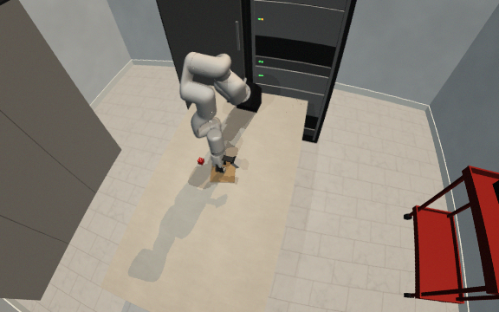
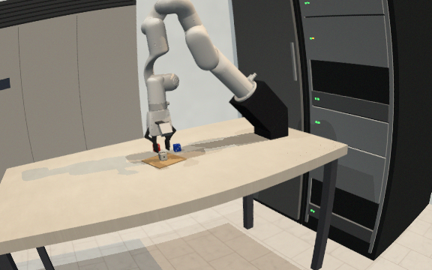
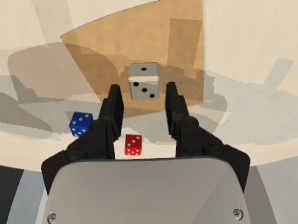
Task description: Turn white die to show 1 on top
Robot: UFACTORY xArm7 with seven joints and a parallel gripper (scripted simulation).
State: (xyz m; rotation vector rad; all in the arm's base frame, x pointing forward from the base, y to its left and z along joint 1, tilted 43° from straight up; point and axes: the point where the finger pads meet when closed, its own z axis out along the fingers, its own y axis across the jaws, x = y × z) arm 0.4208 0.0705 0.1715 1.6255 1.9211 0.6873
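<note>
Now: hand 4 cm above the white die. The rest, counted from my hand: red die (15 cm to the right, 5 cm below); then blue die (9 cm behind, 10 cm to the right, 5 cm below); then brown mat (6 cm below).
</note>
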